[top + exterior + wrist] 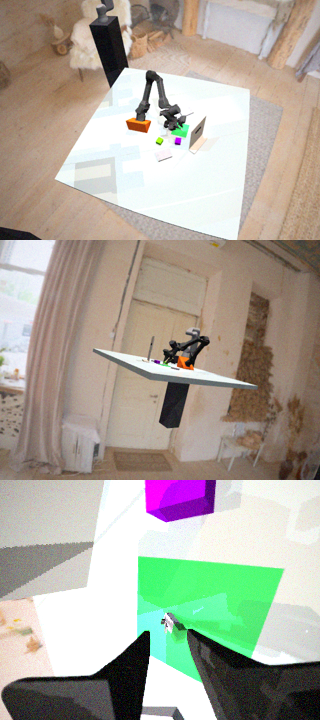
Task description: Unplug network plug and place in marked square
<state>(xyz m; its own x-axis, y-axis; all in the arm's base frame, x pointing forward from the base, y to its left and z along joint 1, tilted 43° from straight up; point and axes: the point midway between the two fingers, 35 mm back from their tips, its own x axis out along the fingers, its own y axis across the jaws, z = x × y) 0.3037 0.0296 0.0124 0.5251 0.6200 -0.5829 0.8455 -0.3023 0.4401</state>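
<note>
The green network plug is 1 cm ahead of my gripper tip and 1 cm below it. The rest, counted from my gripper tip: green marked square (2 cm below); purple cube (1 cm ahead, 12 cm to the right, 1 cm below); upright grey panel (14 cm ahead, 9 cm to the right, 9 cm above).
</note>
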